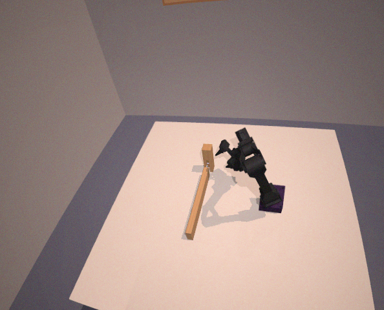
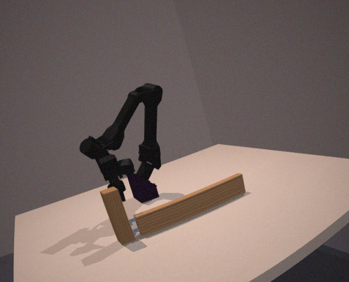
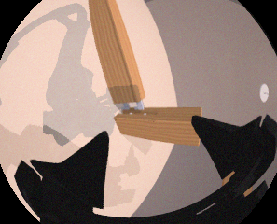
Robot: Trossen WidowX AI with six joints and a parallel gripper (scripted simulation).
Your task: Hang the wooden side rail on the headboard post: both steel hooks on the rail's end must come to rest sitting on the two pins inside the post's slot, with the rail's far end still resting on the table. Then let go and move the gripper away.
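Now: the headboard post 90 mm ahead of my gripper tip, 50 mm below it and 40 mm to the right of it.
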